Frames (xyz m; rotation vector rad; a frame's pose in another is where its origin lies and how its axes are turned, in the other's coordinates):
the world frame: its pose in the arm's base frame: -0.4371 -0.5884 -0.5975 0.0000 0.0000 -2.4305
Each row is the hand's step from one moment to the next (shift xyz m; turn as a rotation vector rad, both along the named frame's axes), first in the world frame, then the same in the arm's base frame.
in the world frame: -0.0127 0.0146 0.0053 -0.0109 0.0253 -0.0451
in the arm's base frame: 0.0192 -0.0028 0.0053 0.0248 -0.0121 -0.0451
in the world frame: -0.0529 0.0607 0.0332 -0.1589 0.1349 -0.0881
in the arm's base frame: 0.0797 -0.0115 0.0332 0.2084 0.0015 -0.0881
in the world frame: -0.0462 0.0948 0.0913 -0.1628 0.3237 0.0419
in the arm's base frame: 0.0969 -0.0417 0.0913 0.3346 -0.1390 0.0419
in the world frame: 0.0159 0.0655 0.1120 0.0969 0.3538 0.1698
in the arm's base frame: 0.0307 -0.0600 0.1120 0.1575 -0.3313 0.1698
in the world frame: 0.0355 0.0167 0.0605 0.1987 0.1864 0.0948
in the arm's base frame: -0.0160 -0.0358 0.0605 -0.0289 -0.2709 0.0948
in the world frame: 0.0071 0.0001 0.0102 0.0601 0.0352 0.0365
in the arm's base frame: -0.0053 -0.0047 0.0102 -0.0226 -0.0659 0.0365
